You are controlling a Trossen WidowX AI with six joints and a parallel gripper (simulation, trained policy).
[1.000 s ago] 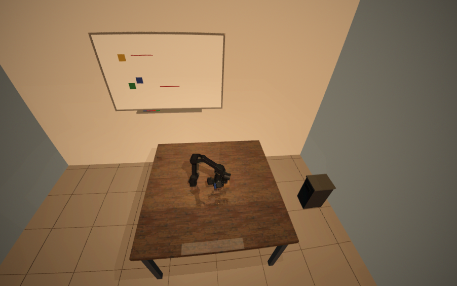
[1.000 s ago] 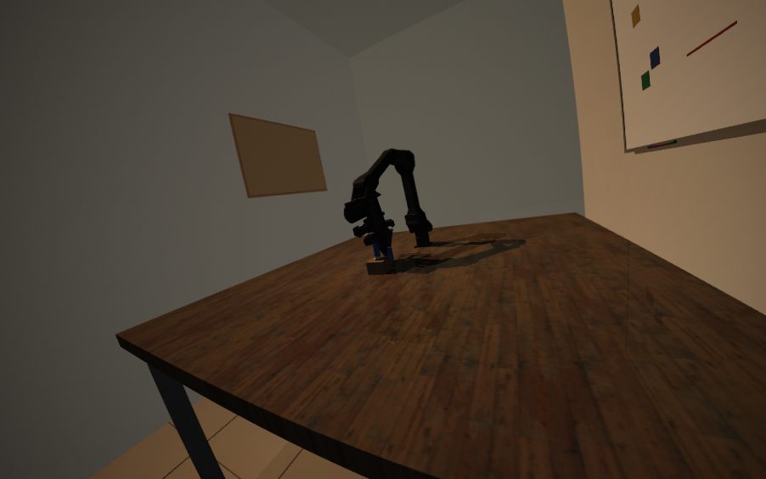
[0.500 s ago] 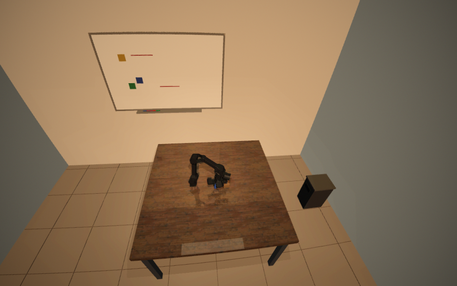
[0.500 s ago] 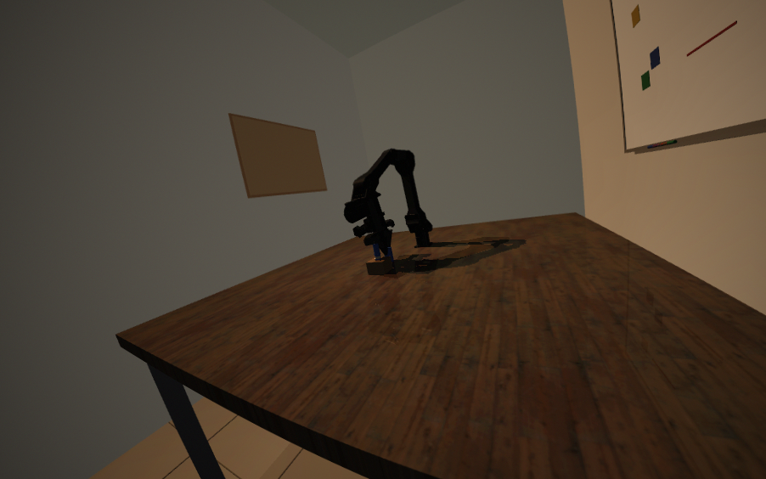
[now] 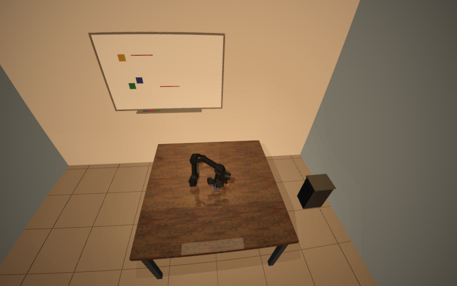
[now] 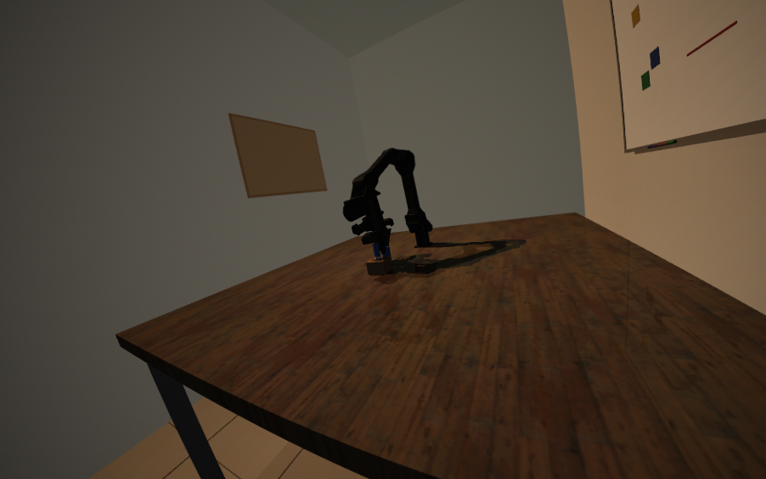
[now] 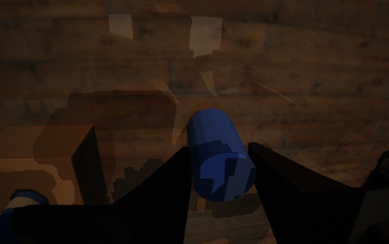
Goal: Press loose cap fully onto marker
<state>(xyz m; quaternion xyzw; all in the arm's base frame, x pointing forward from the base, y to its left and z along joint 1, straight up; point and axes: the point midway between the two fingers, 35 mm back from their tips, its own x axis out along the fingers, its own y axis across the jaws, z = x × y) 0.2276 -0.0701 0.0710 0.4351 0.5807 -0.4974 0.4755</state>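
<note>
The tan holder block is 11 cm ahead of my gripper tip, 3 cm to the left of it and 2 cm below it. From my gripper tip the other things lie so: blue cap: 1 cm below.
</note>
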